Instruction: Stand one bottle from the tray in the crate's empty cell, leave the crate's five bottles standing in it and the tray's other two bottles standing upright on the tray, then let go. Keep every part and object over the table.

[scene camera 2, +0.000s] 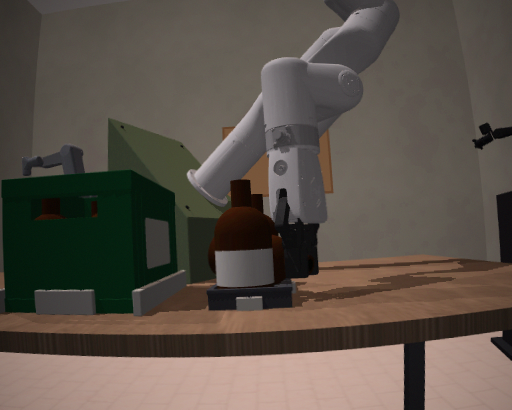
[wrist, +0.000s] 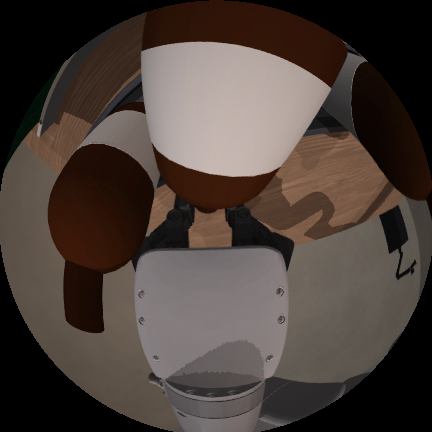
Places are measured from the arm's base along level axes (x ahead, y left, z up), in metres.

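Pixels of known places: gripper, fingertip midpoint: (scene camera 2: 302, 276); arm's base, origin of the base link: (scene camera 2: 206, 189).
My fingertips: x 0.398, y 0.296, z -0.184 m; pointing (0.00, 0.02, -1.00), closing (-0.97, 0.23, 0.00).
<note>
For each thing: its top centre in the pictures, then the offset to it from my fingertips. "spot": a spot on its surface instead.
- green crate, middle of its top: (scene camera 2: 101, 187) dx +0.027, dy -0.305, dz +0.147 m
- dark tray, surface spot: (scene camera 2: 222, 300) spot: dx +0.099, dy -0.082, dz -0.016 m
- upright brown bottle, middle of its top: (wrist: 84, 324) (scene camera 2: 240, 180) dx +0.053, dy -0.066, dz +0.132 m
- upright bottle, surface spot: (scene camera 2: 257, 202) spot: dx -0.120, dy -0.091, dz +0.117 m
- tipped bottle, middle of its top: (wrist: 225, 204) (scene camera 2: 262, 227) dx -0.024, dy -0.060, dz +0.071 m
- tipped bottle's neck, surface spot: (scene camera 2: 311, 263) spot: dx +0.002, dy +0.013, dz +0.018 m
The green crate (scene camera 2: 75, 250) (wrist: 30, 117) stands at the left; parts of brown bottles (scene camera 2: 51, 207) show through its handle opening, and its cells are hidden. The dark tray (scene camera 2: 222, 300) bears an upright brown bottle (scene camera 2: 244, 270) with a white label; the neck of another upright bottle (scene camera 2: 257, 202) shows behind it. In the wrist view two upright bottles (wrist: 100, 210) (wrist: 390, 130) flank a tipped bottle (wrist: 225, 110). The tipped bottle's neck (scene camera 2: 311, 263) points right in the scene view. My gripper (scene camera 2: 302, 267) (wrist: 208, 180) points down, shut on that neck; the fingertips are partly hidden.
Light grey rails (scene camera 2: 161, 292) stand along the crate's foot. A green slanted panel (scene camera 2: 150, 160) rises behind the crate and tray. A grey jointed object (scene camera 2: 72, 159) shows above the crate. The wooden table's front edge (scene camera 2: 200, 342) runs close before the tray.
</note>
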